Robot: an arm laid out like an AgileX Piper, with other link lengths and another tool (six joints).
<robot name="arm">
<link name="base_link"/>
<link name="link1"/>
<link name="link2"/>
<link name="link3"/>
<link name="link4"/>
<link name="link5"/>
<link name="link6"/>
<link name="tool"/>
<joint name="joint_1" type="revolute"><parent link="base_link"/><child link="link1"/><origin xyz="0 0 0.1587"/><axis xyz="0 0 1"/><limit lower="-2.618" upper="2.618"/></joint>
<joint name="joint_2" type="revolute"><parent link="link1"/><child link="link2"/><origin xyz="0 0 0" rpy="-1.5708 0 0"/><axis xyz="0 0 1"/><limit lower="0" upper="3.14"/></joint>
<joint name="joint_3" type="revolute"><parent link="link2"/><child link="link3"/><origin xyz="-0.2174 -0.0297 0"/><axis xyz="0 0 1"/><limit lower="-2.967" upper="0"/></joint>
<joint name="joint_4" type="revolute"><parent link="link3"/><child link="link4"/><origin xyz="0.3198 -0.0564 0" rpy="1.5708 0 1.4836"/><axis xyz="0 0 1"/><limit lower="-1.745" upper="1.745"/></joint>
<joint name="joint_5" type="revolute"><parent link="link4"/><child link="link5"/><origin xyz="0 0 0" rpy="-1.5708 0 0"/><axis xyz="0 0 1"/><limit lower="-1.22" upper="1.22"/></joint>
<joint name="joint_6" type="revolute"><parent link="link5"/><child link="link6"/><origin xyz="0 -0.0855 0" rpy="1.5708 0 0"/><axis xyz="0 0 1"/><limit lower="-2.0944" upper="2.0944"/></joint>
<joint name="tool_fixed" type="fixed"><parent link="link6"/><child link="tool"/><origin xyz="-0.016 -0.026 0.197" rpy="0 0.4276 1.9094"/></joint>
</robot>
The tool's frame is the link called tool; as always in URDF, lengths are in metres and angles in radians.
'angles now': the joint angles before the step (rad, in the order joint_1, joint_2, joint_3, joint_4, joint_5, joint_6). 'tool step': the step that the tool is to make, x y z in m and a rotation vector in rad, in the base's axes. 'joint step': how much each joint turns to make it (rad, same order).
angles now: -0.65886 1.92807 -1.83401 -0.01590 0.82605 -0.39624
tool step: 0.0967 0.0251 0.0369 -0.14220 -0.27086 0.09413
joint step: 0.10974 0.07678 -0.00002 0.01581 -0.38023 0.02701
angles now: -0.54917 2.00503 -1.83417 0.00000 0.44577 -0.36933
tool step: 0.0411 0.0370 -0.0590 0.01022 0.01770 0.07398
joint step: 0.07407 0.11860 0.00016 0.00013 -0.09832 0.00013
